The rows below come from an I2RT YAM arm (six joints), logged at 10 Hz.
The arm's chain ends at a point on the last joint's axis. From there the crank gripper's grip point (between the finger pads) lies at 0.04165 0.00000 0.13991 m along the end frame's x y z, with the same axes.
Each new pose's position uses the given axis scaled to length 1; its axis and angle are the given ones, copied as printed.
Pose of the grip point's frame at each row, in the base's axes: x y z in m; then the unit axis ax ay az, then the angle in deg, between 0 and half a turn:
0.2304, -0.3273, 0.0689, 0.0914, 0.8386, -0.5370, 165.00
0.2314, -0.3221, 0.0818, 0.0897, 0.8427, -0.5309, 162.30
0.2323, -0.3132, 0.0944, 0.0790, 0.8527, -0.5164, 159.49
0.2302, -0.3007, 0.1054, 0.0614, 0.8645, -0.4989, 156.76
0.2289, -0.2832, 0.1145, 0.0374, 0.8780, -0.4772, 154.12
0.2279, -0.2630, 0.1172, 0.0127, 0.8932, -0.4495, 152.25
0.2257, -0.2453, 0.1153, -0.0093, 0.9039, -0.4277, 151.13
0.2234, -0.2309, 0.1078, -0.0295, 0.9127, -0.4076, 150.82
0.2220, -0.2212, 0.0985, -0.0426, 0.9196, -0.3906, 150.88
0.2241, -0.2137, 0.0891, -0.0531, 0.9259, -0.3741, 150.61
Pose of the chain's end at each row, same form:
0.2531, -0.2006, 0.1378, 0.0914, 0.8386, -0.5370, 165.00
0.2476, -0.1955, 0.1526, 0.0897, 0.8427, -0.5309, 162.30
0.2401, -0.1879, 0.1689, 0.0790, 0.8527, -0.5164, 159.49
0.2287, -0.1776, 0.1838, 0.0614, 0.8645, -0.4989, 156.76
0.2174, -0.1635, 0.1972, 0.0374, 0.8780, -0.4772, 154.12
0.2081, -0.1485, 0.2055, 0.0127, 0.8932, -0.4495, 152.25
0.2001, -0.1352, 0.2077, -0.0093, 0.9039, -0.4277, 151.13
0.1943, -0.1250, 0.2040, -0.0295, 0.9127, -0.4076, 150.82
0.1913, -0.1190, 0.1981, -0.0426, 0.9196, -0.3906, 150.88
0.1914, -0.1152, 0.1917, -0.0531, 0.9259, -0.3741, 150.61

